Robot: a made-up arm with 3 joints. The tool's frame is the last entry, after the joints. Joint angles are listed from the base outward.
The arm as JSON. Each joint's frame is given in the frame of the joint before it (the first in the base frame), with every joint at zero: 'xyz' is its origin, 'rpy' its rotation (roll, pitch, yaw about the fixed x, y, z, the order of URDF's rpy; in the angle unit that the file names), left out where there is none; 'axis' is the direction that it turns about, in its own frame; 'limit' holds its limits. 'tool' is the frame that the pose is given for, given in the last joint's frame.
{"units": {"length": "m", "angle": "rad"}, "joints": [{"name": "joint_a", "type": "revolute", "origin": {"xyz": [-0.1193, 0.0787, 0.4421], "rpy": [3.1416, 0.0, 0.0]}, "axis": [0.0, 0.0, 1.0], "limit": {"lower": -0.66, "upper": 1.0}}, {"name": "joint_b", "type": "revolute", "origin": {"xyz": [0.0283, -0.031, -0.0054], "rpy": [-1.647, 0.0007, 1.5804]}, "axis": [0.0, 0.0, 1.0], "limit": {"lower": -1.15, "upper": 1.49}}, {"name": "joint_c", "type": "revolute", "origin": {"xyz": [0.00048, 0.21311, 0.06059], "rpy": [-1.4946, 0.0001, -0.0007]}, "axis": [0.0, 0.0, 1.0], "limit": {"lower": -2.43, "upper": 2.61}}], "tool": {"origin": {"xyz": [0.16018, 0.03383, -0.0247], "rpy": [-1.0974, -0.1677, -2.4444]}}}
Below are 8 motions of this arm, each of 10 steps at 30 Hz.
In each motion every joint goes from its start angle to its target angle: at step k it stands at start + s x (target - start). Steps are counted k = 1, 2, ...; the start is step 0. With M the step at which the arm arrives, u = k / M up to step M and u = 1 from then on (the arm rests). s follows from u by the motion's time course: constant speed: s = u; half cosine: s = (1 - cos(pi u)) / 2; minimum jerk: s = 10 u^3 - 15 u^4 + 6 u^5.
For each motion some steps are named. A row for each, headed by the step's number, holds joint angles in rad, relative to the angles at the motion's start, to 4 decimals.
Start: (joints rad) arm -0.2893 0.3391 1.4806
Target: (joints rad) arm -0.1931 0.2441 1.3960
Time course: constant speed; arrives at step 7
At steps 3, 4, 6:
3: 0.0412 -0.0407 -0.0363
4: 0.0550 -0.0543 -0.0483
6: 0.0825 -0.0814 -0.0725

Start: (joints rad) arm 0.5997 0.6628 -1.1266
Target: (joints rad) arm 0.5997 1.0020 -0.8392
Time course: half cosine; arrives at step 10
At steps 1, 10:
1: 0.0000 0.0083 0.0070
10: 0.0000 0.3392 0.2874

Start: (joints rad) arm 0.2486 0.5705 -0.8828
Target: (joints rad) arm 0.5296 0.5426 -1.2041
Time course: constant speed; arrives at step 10
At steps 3, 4, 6, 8, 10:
3: 0.0843 -0.0084 -0.0964
4: 0.1124 -0.0112 -0.1285
6: 0.1686 -0.0167 -0.1928
8: 0.2248 -0.0223 -0.2570
10: 0.2810 -0.0279 -0.3213

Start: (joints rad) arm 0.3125 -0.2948 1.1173
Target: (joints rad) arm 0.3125 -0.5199 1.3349
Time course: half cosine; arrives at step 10
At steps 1, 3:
1: 0.0000 -0.0055 0.0053
3: 0.0000 -0.0464 0.0448

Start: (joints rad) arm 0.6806 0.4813 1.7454
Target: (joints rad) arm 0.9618 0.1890 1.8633
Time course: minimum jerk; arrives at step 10
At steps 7, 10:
7: 0.2353 -0.2446 0.0987
10: 0.2812 -0.2923 0.1179

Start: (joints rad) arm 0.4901 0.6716 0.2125
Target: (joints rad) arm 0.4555 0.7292 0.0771
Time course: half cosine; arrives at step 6
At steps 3, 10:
3: -0.0173 0.0288 -0.0677
10: -0.0346 0.0576 -0.1354

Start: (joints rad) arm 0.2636 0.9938 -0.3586
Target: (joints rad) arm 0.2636 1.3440 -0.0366
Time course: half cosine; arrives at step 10
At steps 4, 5, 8, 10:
4: 0.0000 0.1210 0.1112
5: 0.0000 0.1751 0.1610
8: 0.0000 0.3168 0.2913
10: 0.0000 0.3502 0.3220

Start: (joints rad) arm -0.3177 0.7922 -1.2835
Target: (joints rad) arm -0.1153 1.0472 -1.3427
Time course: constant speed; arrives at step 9
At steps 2, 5, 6, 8, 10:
2: 0.0450 0.0567 -0.0132
5: 0.1124 0.1417 -0.0329
6: 0.1349 0.1700 -0.0395
8: 0.1799 0.2267 -0.0526
10: 0.2024 0.2550 -0.0592

